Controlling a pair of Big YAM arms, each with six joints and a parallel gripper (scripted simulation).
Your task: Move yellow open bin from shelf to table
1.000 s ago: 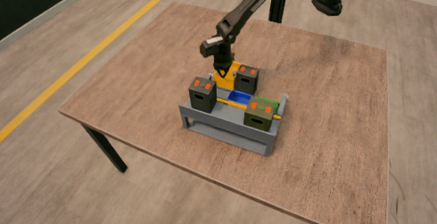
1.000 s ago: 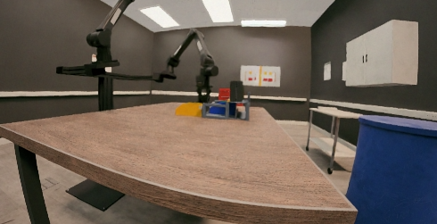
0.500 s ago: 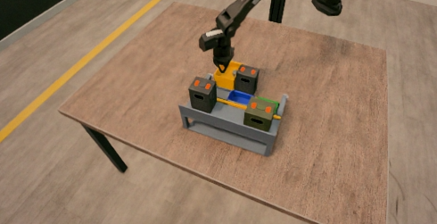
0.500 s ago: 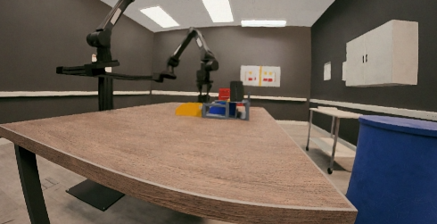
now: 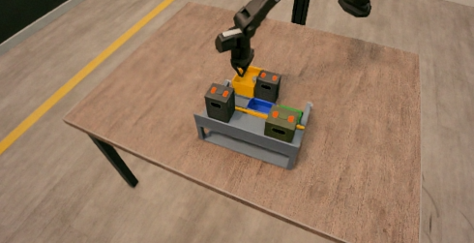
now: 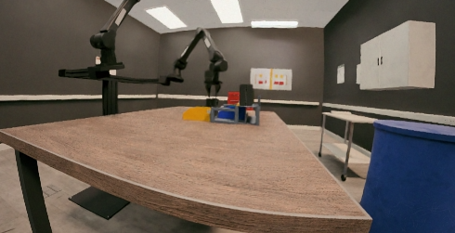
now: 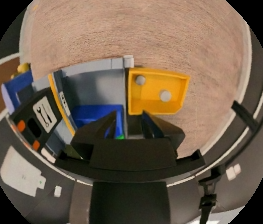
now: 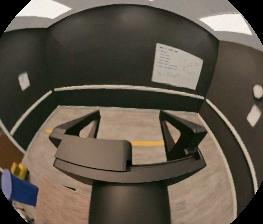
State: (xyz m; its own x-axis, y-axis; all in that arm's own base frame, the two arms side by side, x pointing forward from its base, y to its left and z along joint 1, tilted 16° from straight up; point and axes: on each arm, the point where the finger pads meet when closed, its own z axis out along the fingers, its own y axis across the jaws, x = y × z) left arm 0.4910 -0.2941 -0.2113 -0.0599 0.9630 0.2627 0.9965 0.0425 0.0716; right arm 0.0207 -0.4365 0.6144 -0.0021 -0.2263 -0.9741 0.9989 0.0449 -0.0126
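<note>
My left gripper is now 4 cm past the dark lidded bin, 10 cm to the right of it and 8 cm above it. From my left hand the other things lie so: grey shelf: 13 cm ahead, 12 cm to the left, 8 cm below; then yellow open bin: 8 cm behind, 1 cm to the right, 11 cm below.
</note>
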